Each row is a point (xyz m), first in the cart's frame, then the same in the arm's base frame.
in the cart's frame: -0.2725 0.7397 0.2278
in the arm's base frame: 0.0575 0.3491 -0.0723
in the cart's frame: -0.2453 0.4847 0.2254
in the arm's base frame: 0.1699 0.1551 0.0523
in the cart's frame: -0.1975 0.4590 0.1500
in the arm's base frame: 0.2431 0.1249 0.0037
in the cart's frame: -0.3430 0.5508 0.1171
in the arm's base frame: 0.0909 0.1217 -0.0829
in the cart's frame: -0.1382 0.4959 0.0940
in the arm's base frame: 0.2995 0.1578 -0.0575
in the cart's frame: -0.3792 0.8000 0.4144
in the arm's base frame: -0.1121 0.4263 0.0506
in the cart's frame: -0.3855 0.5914 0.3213
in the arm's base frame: -0.0196 0.2184 0.0708
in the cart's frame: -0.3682 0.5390 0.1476
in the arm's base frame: 0.0636 0.1136 -0.0530
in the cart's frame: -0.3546 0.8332 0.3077
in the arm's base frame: -0.0709 0.4206 -0.0560
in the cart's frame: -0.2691 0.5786 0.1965
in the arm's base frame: 0.1247 0.2085 -0.0207
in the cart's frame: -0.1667 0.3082 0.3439
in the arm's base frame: 0.2668 0.0956 0.2484
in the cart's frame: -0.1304 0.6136 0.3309
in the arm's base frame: 0.1983 0.3516 0.0916
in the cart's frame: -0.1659 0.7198 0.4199
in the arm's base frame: 0.1047 0.4574 0.1139
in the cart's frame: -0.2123 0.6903 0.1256
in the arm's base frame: 0.1576 0.2943 -0.1315
